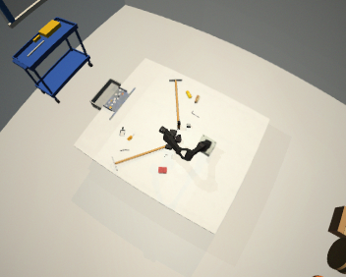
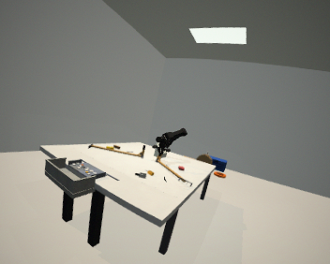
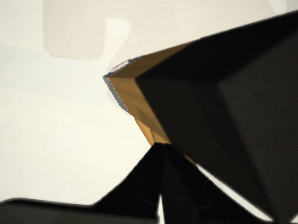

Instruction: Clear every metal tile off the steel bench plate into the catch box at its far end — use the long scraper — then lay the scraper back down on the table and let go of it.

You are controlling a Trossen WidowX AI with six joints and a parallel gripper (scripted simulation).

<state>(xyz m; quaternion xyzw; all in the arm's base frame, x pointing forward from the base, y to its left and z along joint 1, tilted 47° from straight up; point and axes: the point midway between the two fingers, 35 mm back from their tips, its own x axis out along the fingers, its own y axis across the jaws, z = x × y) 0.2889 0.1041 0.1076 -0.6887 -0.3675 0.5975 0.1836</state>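
Now: gripper tip 42 cm to the left of the long scraper, 19 cm short of it and 1 cm above it. Round my gripper tip: red block (24 cm to the left, 6 cm below, 6 cm behind); then yellow piece (59 cm to the right, 14 cm ahead, 6 cm below); then long wooden-handled tool (21 cm to the left, 15 cm ahead).
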